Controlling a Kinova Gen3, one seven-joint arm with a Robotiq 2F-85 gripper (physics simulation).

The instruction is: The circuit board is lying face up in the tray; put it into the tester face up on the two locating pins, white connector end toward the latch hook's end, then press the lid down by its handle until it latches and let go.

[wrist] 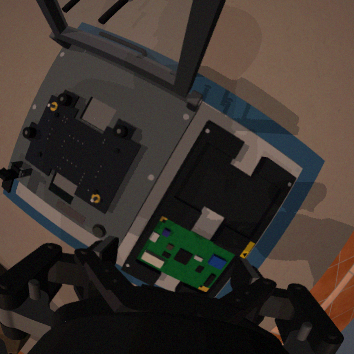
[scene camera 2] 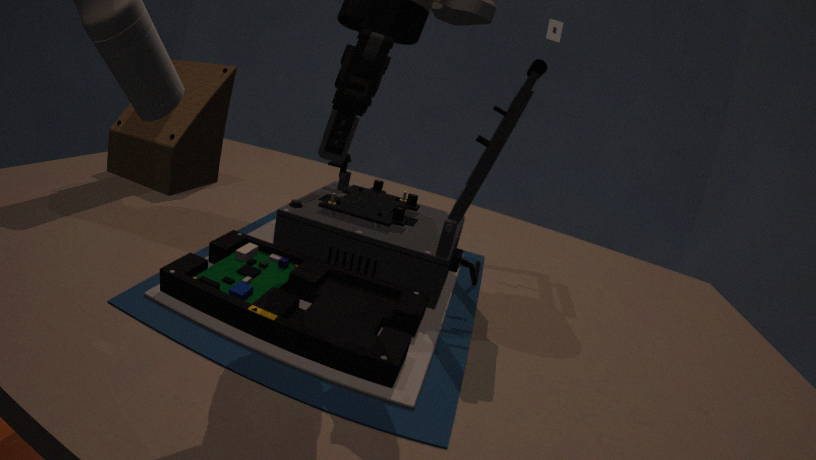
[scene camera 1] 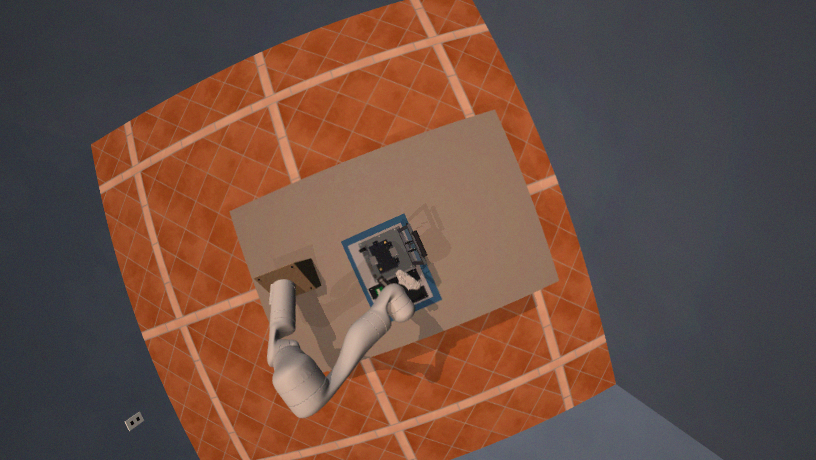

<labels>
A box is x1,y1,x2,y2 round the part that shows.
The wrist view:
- my gripper: [0,235,342,353]
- green circuit board: [136,216,233,291]
</labels>
